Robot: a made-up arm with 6 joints. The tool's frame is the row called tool.
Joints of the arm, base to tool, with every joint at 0 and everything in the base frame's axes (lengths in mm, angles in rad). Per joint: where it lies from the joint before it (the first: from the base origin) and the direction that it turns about. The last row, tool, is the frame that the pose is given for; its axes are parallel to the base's.
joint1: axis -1 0 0 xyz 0 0 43
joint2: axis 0 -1 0 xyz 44 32 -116
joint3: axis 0 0 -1 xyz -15 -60 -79
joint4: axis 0 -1 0 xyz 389 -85 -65
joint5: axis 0 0 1 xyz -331 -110 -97
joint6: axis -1 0 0 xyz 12 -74 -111
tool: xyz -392 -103 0
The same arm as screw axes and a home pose.
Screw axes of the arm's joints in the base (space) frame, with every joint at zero. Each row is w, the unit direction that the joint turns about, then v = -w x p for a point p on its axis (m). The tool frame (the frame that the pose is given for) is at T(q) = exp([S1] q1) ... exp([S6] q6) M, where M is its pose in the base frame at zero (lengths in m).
S1: w -1 0 0 v 0 -0.043 0
S2: w 0 -1 0 v -0.073 0 -0.044
S3: w 0 0 -1 v 0.028 0.029 0
S4: w 0 -1 0 v -0.217 0 -0.418
S5: w 0 0 1 v -0.223 -0.087 0
S6: w -1 0 0 v 0 0.425 -0.297
M: xyz -0.293 -0.4 -0.425 (m) quaternion w x y z 1 0 0 0

